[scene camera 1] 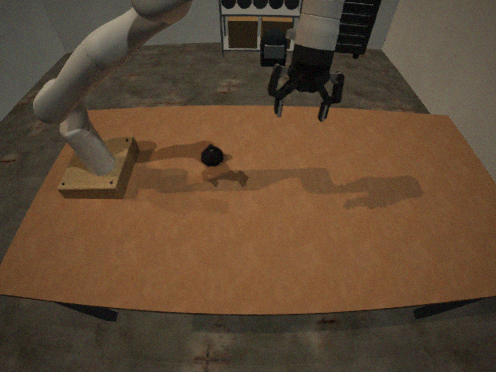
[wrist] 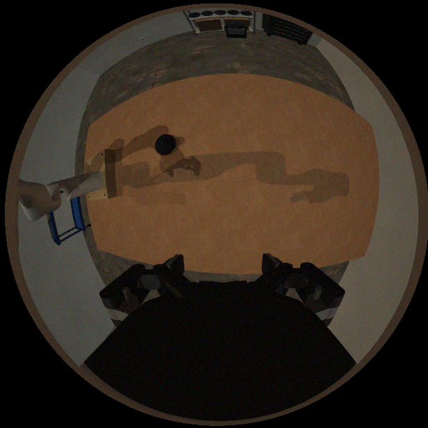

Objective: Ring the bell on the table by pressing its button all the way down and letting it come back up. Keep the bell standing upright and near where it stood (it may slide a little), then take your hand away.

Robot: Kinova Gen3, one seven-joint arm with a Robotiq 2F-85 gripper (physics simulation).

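Where they show: gripper, fingertip midpoint: (scene camera 1: 299, 118); arm's base, link origin: (scene camera 1: 103, 165).
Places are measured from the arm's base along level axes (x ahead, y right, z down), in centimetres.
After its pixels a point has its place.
Note:
A small black round bell (scene camera 1: 212, 156) @[x 36.1, y -14.1, z 3.0 cm] (wrist: 165, 144) stands upright on the brown table (scene camera 1: 280, 250) @[x 64.7, y 14.4, z 6.8 cm] (wrist: 225, 225), right of the robot's base. Its button shows faintly as a small spot on top in the scene view. My gripper (scene camera 1: 301, 118) @[x 63.0, y 0.2, z -29.7 cm] (wrist: 222, 263) is open and empty, with its fingers wide apart. It hangs high above the table, to the right of the bell and well apart from it. In the wrist view the fingertips are at the bottom and the bell is at the upper left.
The wooden base block (scene camera 1: 92, 192) @[x -0.1, y 9.9, z 2.8 cm] (wrist: 96, 192) carries the white arm (scene camera 1: 95, 55) @[x 19.9, y 2.2, z -41.8 cm] (wrist: 75, 185) at the table's left. Shadows of the arm lie across the table. A shelf unit (scene camera 1: 221, 35) and a dark cabinet (scene camera 1: 357, 25) stand behind. A blue frame (wrist: 77, 214) stands on the floor at the left.

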